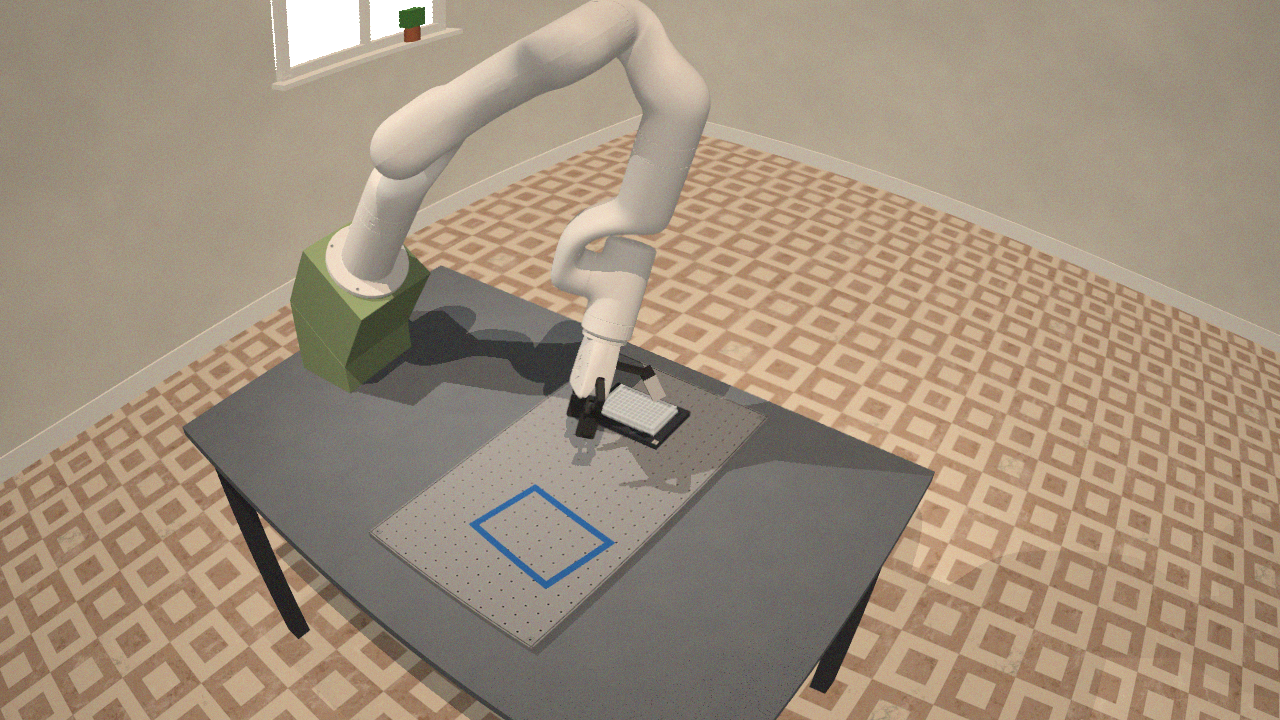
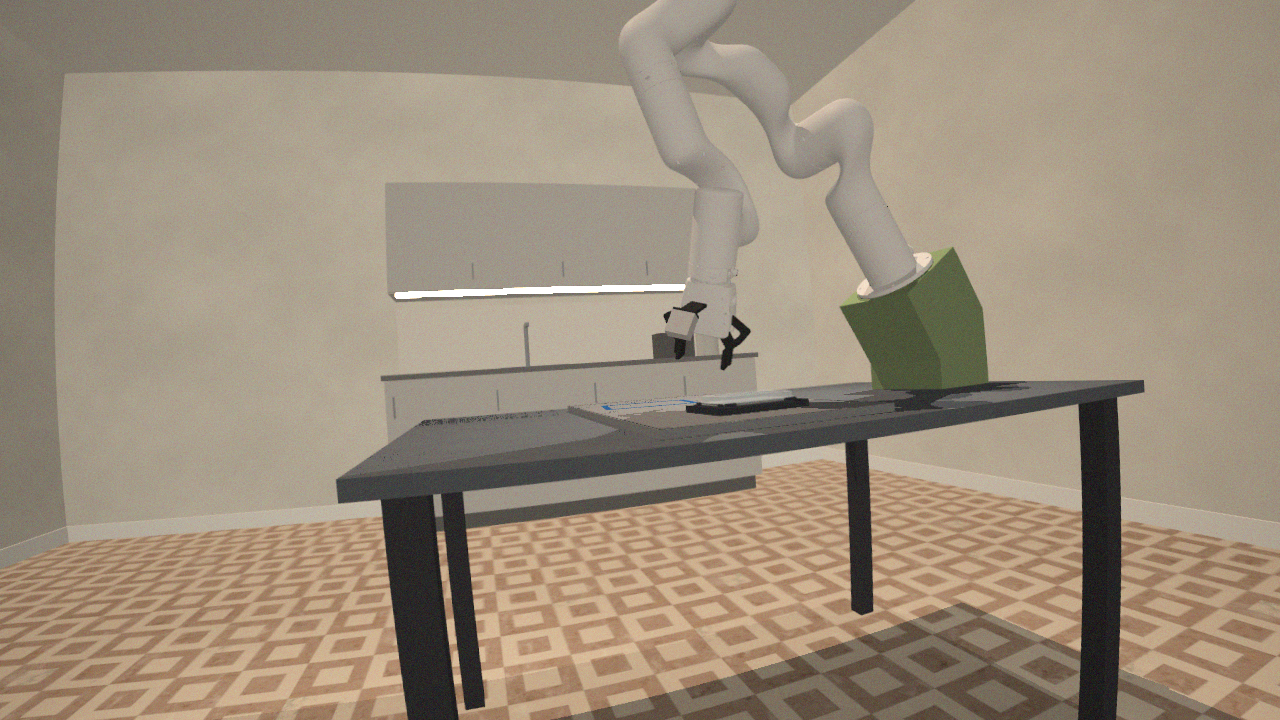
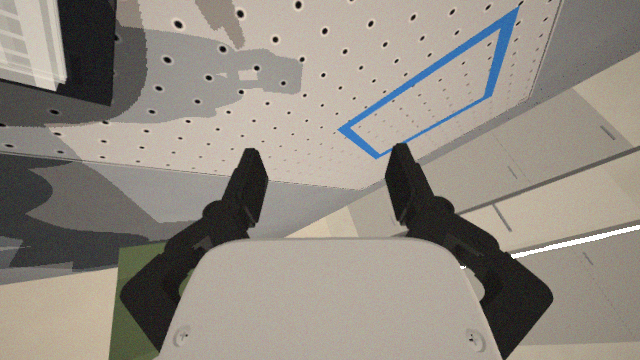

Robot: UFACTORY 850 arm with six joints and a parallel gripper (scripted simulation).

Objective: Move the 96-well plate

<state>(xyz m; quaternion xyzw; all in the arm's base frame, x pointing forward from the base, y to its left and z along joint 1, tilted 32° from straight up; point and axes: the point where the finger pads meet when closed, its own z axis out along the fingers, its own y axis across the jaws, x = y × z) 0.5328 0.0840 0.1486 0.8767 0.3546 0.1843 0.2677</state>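
My gripper is now 160 mm to the right of the 96-well plate, 80 mm above it and 20 mm past it. Round my hand: black plate nest (160 mm to the left, 90 mm below, 20 mm behind); label (120 mm to the left, 80 mm below, 60 mm ahead).
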